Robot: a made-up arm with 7 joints.
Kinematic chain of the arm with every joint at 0, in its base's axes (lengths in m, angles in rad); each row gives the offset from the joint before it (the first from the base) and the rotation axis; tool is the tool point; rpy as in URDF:
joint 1: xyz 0 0 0.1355 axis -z
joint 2: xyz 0 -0.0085 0.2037 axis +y
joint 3: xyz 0 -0.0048 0.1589 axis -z
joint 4: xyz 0 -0.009 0.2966 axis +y
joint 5: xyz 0 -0.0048 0.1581 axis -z
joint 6: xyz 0 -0.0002 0.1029 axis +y
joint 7: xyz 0 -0.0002 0.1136 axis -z
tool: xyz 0 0 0 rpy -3.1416 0 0
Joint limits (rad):
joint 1: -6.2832..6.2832
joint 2: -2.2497..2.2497
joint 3: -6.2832..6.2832
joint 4: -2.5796..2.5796
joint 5: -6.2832..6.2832
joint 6: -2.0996..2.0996
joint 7: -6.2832..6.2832
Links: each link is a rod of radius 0.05 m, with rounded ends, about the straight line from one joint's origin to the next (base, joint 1, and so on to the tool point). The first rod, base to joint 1, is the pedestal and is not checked.
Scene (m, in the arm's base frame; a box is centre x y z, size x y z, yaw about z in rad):
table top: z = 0
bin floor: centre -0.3 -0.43 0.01 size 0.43 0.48 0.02 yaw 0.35
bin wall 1: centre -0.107 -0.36 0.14 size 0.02 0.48 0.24 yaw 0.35
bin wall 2: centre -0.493 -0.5 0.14 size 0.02 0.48 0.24 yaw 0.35
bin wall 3: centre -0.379 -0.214 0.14 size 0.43 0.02 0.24 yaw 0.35
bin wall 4: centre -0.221 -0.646 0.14 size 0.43 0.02 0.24 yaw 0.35
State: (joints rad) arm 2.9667 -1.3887 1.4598 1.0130 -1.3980 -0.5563 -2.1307
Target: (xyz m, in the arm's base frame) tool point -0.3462 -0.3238 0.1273
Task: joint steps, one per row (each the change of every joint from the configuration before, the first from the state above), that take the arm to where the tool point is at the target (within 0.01 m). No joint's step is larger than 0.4 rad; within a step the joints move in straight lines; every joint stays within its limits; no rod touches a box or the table.
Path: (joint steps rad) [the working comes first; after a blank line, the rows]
Joints at the target: 5.3385 -1.3217 3.1277 1.7388 -1.5959 -0.9871 -2.1307
Straight joint move there: touches bin wall 1, bin wall 4.

1: 0.3692 0.1422 -0.0890 0.0049 -0.2518 -0.0521 -0.1505
2: 0.3692 0.1422 -0.0889 0.0049 -0.2517 -0.0522 -0.1506
3: 0.3692 0.1423 -0.0890 0.0049 -0.2518 -0.0521 -0.1505
4: 0.3692 0.1422 -0.0890 0.0049 -0.2518 -0.0521 -0.1505
5: 0.3693 0.1422 -0.0890 0.0049 -0.2517 -0.0522 -0.1506
6: 0.3692 0.1422 -0.0889 0.0049 -0.2518 -0.0521 -0.1505
7: 0.3692 0.1422 -0.0890 0.0050 -0.2518 -0.0521 -0.1505
8: -0.0355 -0.1547 0.3818 0.1152 0.2608 -0.0110 0.1756
9: -0.0354 -0.1548 0.3817 0.1152 0.2607 -0.0110 0.1756
10: -0.0355 -0.1547 0.3818 0.1153 0.2608 -0.0110 0.1756
11: -0.0354 -0.1548 0.3818 0.1152 0.2607 -0.0109 0.1757
12: -0.0355 -0.1547 0.3818 0.1153 0.2607 -0.0110 0.1756
13: -0.0354 -0.1548 0.3818 0.1152 0.2608 -0.0110 0.1756

